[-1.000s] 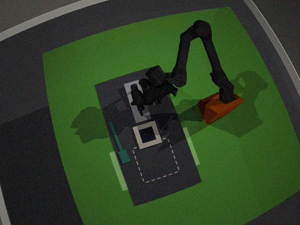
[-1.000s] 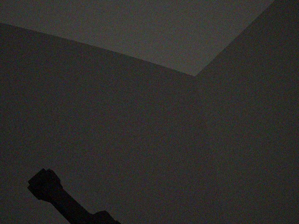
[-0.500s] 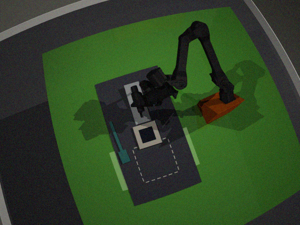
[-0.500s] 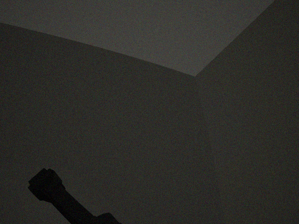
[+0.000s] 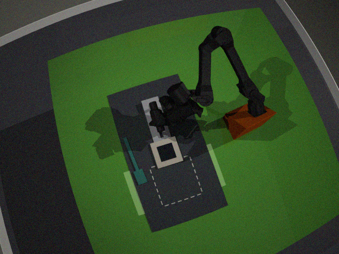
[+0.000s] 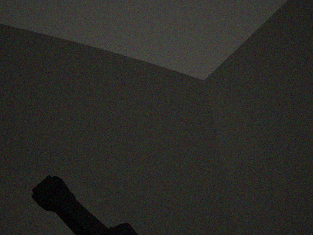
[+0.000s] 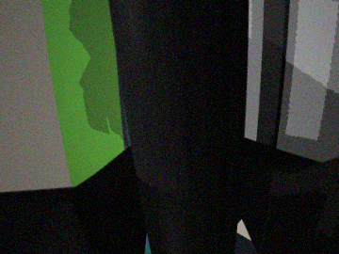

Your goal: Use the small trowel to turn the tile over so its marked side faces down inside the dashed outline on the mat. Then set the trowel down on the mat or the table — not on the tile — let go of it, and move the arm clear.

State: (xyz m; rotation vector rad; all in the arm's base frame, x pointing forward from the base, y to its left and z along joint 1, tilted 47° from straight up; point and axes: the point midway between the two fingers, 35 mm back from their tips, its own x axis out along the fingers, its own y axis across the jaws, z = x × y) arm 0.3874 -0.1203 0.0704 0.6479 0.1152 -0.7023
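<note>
The tile lies 12 cm to the left of my gripper tip, 5 cm below it and 1 cm behind it. From my gripper tip the other things lie so: teal trowel 13 cm ahead, 12 cm to the left, 5 cm below.
</note>
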